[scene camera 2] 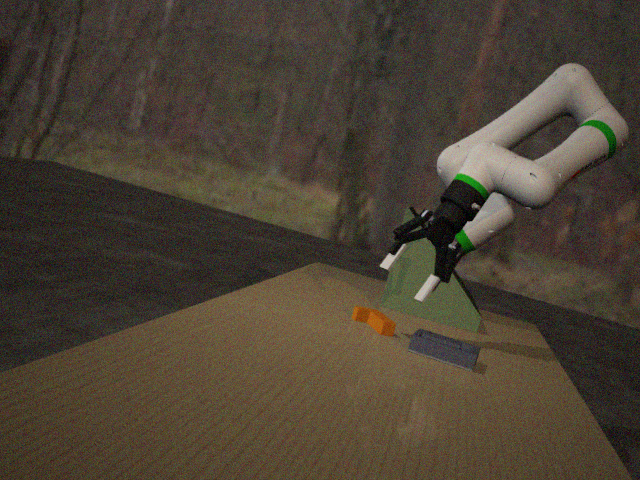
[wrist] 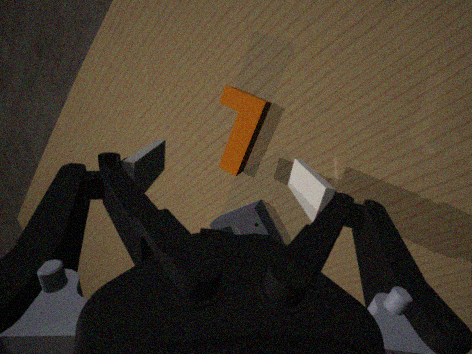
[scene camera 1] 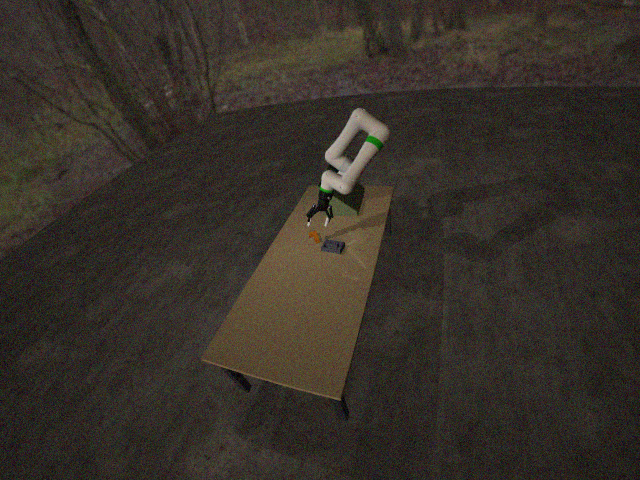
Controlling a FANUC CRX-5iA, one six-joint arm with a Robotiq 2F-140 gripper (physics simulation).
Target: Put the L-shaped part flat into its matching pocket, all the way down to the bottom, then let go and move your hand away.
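Frame: origin at the arm's base, x ahead, y left, z up, level; millimetres.
Where they show: gripper, fingertip midpoint: (scene camera 2: 401, 285) (wrist: 229, 163) (scene camera 1: 317, 226).
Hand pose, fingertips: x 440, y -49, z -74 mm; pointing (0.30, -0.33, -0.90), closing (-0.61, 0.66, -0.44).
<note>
Each offset is from my fingertips to the top centre of the thing. Level surfaces: height alone.
The orange L-shaped part {dx +14, dy -39, dz -79 mm} (scene camera 1: 314, 237) (scene camera 2: 374, 320) (wrist: 245, 129) lies flat on the table. The dark grey block with the pocket {dx +100, dy +131, dz -72 mm} (scene camera 1: 332, 246) (scene camera 2: 443, 349) (wrist: 245, 218) sits apart from it on the table, close by. In the wrist view the gripper body hides most of this block. The pocket's shape is too small or hidden to make out. My gripper (scene camera 1: 317, 224) (scene camera 2: 404, 281) (wrist: 229, 163) is wide open and empty, above the table. In the wrist view the part shows between and beyond the two white fingertips.
The wooden table {dz -109 mm} (scene camera 1: 289, 310) (scene camera 2: 232, 387) (wrist: 375, 65) carries everything. A green slanted panel (scene camera 1: 347, 204) (scene camera 2: 423, 294) stands behind the block, near the arm's base. The table's side edge shows at the left of the wrist view.
</note>
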